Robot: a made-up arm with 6 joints.
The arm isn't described. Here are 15 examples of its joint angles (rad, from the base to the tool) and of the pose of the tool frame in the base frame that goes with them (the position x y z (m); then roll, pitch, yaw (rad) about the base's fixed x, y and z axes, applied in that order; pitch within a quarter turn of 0, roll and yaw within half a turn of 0).
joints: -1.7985 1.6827 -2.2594 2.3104 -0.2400 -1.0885
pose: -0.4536 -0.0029 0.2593 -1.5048 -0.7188 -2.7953
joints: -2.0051 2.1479 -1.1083 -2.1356 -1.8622 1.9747
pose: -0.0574 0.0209 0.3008 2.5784 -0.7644 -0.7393
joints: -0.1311 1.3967 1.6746 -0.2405 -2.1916 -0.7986
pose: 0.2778 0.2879 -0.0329 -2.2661 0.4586 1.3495
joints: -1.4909 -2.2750 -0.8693 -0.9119 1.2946 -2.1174
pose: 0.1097 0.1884 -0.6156 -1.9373 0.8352 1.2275
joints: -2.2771 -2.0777 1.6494 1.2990 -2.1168 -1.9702
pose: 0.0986 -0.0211 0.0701 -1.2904 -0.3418 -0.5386
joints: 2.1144 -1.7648 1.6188 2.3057 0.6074 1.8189
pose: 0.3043 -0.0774 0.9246 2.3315 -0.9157 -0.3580
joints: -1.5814 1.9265 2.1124 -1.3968 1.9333 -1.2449
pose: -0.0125 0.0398 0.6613 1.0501 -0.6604 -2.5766
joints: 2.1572 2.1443 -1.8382 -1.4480 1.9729 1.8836
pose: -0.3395 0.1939 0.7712 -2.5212 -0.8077 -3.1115
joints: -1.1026 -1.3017 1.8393 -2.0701 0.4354 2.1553
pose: -0.4860 -0.3415 0.1738 0.6062 -0.2217 -2.7180
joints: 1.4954 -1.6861 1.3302 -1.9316 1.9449 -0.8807
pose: 0.4558 -0.0422 -0.1954 -1.1879 1.1734 -2.0503
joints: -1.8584 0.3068 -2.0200 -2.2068 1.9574 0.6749
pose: 0.0158 0.2773 -0.4494 -1.7557 1.2557 0.5082
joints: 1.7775 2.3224 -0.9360 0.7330 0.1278 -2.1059
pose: 0.1452 -0.0472 0.8906 1.5306 -0.6719 -0.9779
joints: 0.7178 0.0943 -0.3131 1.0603 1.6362 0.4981
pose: 0.2011 0.5293 0.1844 0.2496 0.6948 1.4133
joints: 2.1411 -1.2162 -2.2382 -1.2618 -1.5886 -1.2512
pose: 0.2792 -0.1616 0.4034 1.3297 0.3810 -0.5620
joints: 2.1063 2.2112 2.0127 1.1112 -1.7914 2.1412
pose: 0.1663 0.2088 0.0826 -1.5518 0.2356 0.0056
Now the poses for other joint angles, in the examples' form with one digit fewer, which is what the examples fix.
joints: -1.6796 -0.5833 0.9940 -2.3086 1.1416 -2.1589
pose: -0.077 -0.682 -0.071 -1.739 -0.328 -1.409
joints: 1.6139 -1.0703 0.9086 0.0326 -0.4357 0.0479
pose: 0.232 -0.300 0.777 1.912 -0.600 -1.053
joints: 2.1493 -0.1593 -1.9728 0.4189 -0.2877 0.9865
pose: -0.043 0.476 0.044 -2.636 0.462 1.785
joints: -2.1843 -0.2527 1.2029 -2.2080 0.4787 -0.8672
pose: -0.287 -0.613 0.073 2.807 -0.007 -1.535
